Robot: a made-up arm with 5 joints.
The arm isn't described. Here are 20 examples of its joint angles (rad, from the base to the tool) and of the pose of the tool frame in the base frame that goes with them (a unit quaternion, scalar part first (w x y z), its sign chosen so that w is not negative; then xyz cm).
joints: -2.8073 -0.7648 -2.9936 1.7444 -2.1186
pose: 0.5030 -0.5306 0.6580 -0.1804 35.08 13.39 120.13
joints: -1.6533 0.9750 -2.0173 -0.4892 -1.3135
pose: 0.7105 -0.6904 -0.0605 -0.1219 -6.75 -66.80 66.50
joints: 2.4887 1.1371 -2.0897 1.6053 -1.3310
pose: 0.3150 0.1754 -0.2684 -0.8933 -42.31 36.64 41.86
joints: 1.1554 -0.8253 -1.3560 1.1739 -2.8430
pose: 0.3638 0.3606 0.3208 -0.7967 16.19 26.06 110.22
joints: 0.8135 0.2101 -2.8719 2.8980 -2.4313
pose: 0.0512 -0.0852 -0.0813 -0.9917 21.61 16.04 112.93
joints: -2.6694 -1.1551 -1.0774 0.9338 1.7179
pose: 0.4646 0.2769 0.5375 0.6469 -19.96 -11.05 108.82
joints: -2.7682 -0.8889 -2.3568 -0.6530 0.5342
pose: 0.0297 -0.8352 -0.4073 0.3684 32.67 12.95 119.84
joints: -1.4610 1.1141 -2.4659 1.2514 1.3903
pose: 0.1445 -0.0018 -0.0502 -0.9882 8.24 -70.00 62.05
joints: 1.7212 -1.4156 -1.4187 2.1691 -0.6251
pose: 0.3660 0.1701 -0.2787 0.8714 4.76 -0.50 107.85
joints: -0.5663 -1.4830 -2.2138 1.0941 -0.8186
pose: 0.2641 -0.6154 -0.7419 0.0335 -38.81 21.08 110.02
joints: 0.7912 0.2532 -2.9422 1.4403 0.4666
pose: 0.8007 0.3439 -0.4727 0.1311 24.08 18.57 126.68
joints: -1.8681 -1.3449 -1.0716 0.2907 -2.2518
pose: 0.4774 -0.7713 0.4106 0.0927 -3.43 -9.14 117.03
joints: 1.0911 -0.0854 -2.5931 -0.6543 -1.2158
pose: 0.0387 0.0620 0.9935 0.0873 6.90 1.67 130.88
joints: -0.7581 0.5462 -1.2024 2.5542 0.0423
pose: 0.5365 0.2847 0.7613 -0.2269 24.22 -25.60 48.00
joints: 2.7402 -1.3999 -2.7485 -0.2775 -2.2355
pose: 0.4754 0.1999 -0.7754 -0.3642 63.67 -24.41 79.80
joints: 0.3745 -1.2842 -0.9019 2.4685 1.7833
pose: 0.7544 -0.1240 0.0665 -0.6411 19.92 4.79 90.25
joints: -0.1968 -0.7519 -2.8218 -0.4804 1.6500
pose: 0.2657 -0.5964 0.6710 -0.3514 -42.68 6.61 113.63
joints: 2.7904 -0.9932 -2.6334 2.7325 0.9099
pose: 0.5316 0.4156 0.1192 0.7283 28.85 -9.41 109.34
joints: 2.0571 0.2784 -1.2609 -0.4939 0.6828
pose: 0.5718 0.6594 -0.1343 0.4692 -22.49 48.63 70.65
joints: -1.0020 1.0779 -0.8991 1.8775 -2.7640
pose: 0.3286 0.8150 -0.2630 0.3983 3.51 -7.84 27.02
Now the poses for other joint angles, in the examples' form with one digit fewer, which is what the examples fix.
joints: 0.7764 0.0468 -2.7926 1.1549 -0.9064
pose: 0.466 -0.046 -0.713 0.522 19.6 11.9 131.9
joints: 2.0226 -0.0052 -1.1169 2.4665 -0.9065
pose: 0.083 -0.330 0.528 0.778 -11.3 33.0 62.7
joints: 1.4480 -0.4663 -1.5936 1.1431 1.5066
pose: 0.896 0.441 -0.041 -0.026 7.8 37.3 107.9
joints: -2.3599 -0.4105 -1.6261 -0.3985 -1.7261
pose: 0.329 -0.836 0.427 -0.108 -20.8 -19.3 118.7
